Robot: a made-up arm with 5 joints. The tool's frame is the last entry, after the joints.
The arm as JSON. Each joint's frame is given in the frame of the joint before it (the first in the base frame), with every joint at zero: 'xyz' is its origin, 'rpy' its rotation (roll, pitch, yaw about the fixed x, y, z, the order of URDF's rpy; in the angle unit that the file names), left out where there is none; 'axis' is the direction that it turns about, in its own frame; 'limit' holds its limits. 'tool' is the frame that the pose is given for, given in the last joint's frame.
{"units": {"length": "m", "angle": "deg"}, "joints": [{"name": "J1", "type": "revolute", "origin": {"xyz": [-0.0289, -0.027, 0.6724]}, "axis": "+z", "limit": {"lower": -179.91, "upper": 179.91}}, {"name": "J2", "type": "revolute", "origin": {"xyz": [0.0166, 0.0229, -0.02]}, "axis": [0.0, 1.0, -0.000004], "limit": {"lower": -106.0, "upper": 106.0}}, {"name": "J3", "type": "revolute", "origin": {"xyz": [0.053, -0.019, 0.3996]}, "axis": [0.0, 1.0, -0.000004], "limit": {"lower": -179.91, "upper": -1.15}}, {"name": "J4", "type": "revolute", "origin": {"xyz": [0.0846, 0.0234, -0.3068]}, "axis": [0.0, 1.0, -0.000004], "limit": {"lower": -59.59, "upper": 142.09}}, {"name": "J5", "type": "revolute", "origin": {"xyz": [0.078, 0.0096, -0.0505]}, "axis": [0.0, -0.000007, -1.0], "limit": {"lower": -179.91, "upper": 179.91}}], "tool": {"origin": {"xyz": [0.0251, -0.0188, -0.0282], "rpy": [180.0, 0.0, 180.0]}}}
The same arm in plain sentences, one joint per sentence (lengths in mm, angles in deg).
The arm has five revolute joints in a row. What follows holds with every joint at zero, and every direction is one of the base frame's.
Joint 1 sits 28.9 mm along -x and 27 mm along -y and 672.4 mm along +z from the base frame's origin and rotates about +z, from -179.91 to 179.91 deg.
Joint 2 sits 16.6 mm along +x and 22.9 mm along +y and 20 mm along -z from joint 1 and rotates about +y, from -106 to 106 deg.
Joint 3 sits 53 mm along +x and 19 mm along -y and 399.6 mm along +z from joint 2 and rotates about +y, from -179.91 to -1.15 deg.
Joint 4 sits 84.6 mm along +x and 23.4 mm along +y and 306.8 mm along -z from joint 3 and rotates about +y, from -59.59 to 142.09 deg.
Joint 5 sits 78 mm along +x and 9.6 mm along +y and 50.5 mm along -z from joint 4 and rotates about -z, from -179.91 to 179.91 deg.
The tool frame, which is the frame that the pose is given for, sits 25.1 mm along +x and 18.8 mm along -y and 28.2 mm along -z from joint 5; its axes are the base frame's turned by roll 180, pitch 0 and yaw 180 deg (as in URDF: about the fixed x, then y, then z).

